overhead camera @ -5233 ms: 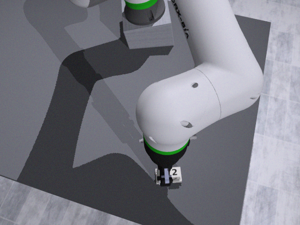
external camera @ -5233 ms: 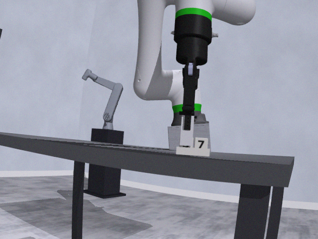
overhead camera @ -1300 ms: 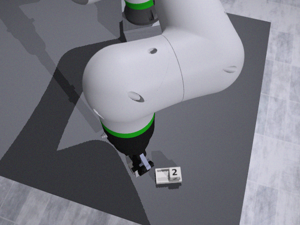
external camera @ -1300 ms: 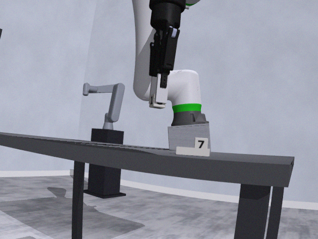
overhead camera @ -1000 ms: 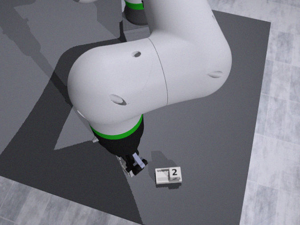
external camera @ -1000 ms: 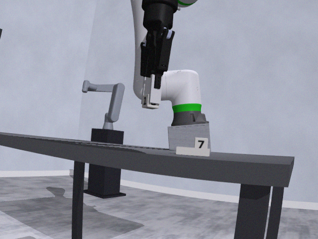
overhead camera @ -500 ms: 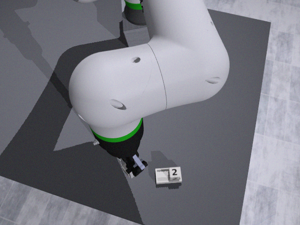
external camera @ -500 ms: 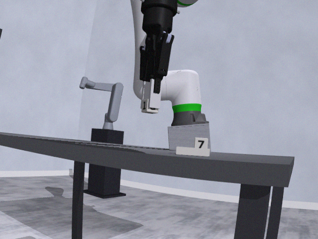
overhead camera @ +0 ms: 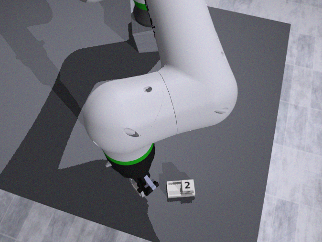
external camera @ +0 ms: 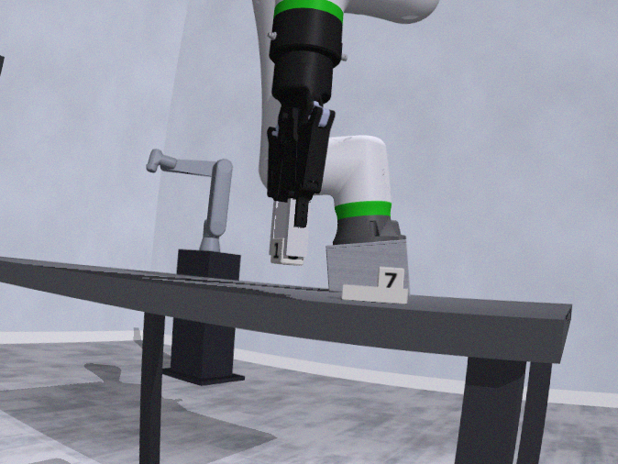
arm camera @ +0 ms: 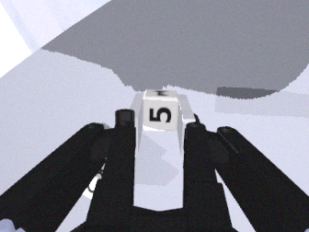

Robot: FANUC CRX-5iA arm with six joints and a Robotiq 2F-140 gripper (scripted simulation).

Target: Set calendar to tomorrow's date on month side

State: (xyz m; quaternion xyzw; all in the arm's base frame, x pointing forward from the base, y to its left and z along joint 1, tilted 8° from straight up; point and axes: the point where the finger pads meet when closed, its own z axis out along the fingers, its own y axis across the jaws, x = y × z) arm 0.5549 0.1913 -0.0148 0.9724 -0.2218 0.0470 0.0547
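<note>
The tray lies 50 mm behind my hand, 100 mm to the left of it and 70 mm below it. Round my hand: cube: 30 mm below.
</note>
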